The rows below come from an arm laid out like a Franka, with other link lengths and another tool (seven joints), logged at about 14 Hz.
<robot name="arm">
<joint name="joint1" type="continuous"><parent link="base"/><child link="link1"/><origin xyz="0 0 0.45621" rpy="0 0 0"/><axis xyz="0 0 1"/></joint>
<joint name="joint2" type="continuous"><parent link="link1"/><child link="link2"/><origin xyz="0 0 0" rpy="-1.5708 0 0"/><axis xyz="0 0 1"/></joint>
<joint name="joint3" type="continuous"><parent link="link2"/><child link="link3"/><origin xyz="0 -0.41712 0" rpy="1.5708 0 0"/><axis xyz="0 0 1"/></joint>
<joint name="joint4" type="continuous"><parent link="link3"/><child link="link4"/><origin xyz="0.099 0 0" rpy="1.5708 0 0"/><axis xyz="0 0 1"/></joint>
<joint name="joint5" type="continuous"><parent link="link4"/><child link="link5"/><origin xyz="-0.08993 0.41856 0" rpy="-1.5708 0 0"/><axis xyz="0 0 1"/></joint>
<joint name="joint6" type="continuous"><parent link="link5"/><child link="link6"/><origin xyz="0 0 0" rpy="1.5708 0 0"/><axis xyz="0 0 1"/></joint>
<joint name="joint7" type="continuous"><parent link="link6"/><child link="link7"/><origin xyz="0.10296 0 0" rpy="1.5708 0 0"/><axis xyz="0 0 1"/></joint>
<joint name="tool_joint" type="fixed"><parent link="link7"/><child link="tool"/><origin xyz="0.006 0.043 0.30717" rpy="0.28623 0 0.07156"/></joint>
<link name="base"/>
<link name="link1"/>
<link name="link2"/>
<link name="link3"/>
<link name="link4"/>
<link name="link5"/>
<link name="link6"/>
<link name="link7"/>
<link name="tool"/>
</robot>
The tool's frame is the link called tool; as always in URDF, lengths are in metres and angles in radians. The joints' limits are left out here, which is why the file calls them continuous.
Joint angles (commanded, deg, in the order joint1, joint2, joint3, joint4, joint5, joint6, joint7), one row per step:
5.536, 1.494, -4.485, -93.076, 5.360, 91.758, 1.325
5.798, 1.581, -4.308, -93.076, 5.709, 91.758, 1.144
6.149, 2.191, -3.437, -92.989, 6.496, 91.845, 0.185
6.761, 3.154, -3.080, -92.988, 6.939, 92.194, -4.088
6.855, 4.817, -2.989, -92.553, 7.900, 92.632, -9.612
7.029, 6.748, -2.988, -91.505, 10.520, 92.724, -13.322
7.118, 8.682, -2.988, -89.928, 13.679, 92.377, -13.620
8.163, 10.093, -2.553, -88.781, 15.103, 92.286, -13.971
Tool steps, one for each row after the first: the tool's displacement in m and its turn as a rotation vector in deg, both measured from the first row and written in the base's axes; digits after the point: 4 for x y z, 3 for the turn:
0.0003, 0.0067, -0.0010, 0.353, 0.078, 0.591
0.0031, 0.0245, -0.0070, 1.163, 0.447, 2.688
0.0099, 0.0386, -0.0173, 1.805, 0.646, 7.811
0.0217, 0.0477, -0.0316, 3.056, 0.828, 13.299
0.0329, 0.0655, -0.0439, 5.868, 1.003, 16.770
0.0417, 0.0845, -0.0517, 8.982, 1.404, 16.754
0.0469, 0.1102, -0.0574, 10.440, 1.713, 18.370

